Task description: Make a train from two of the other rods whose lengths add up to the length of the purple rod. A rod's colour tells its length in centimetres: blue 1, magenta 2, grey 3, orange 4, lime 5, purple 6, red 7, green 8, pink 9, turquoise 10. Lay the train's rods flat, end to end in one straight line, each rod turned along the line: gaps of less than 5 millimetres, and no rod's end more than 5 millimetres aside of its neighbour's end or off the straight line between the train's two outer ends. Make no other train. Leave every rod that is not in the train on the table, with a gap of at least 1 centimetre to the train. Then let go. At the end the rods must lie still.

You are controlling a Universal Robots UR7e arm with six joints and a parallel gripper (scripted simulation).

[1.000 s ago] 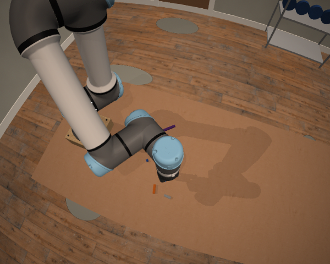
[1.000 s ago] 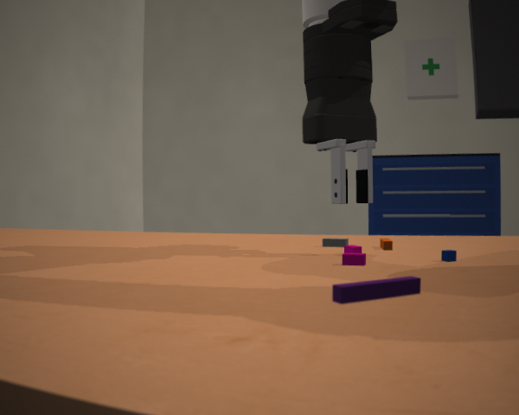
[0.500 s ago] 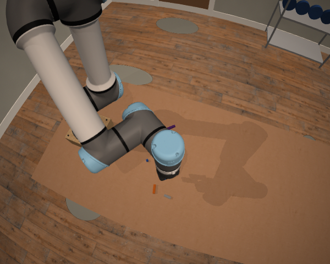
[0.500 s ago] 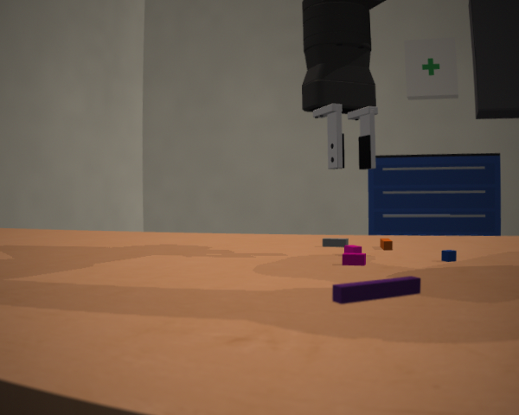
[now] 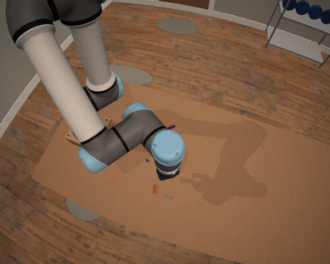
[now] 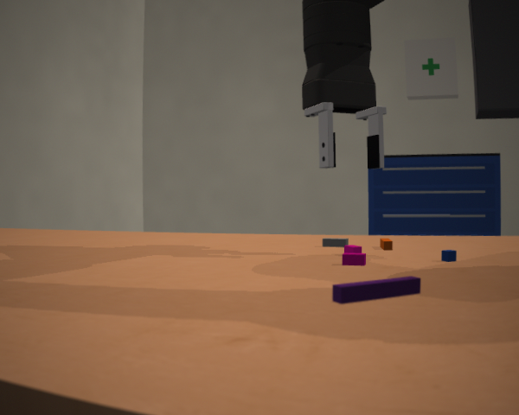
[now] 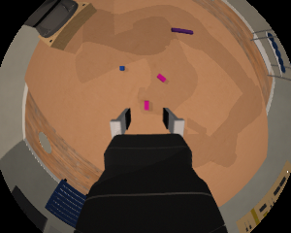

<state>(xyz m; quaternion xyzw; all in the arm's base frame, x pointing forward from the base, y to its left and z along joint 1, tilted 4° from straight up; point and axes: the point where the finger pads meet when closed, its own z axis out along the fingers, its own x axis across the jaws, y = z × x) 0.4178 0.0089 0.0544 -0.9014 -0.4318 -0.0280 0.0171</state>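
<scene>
Right now the orange rod is 10 cm below my hand, 8 cm to the right of it and 1 cm behind it. Also, from my hand: grey rod (10 cm below, 8 cm to the right, 6 cm ahead); purple rod (20 cm to the left, 10 cm below, 10 cm behind); blue rod (10 cm below, 10 cm behind, 1 cm to the left).
</scene>
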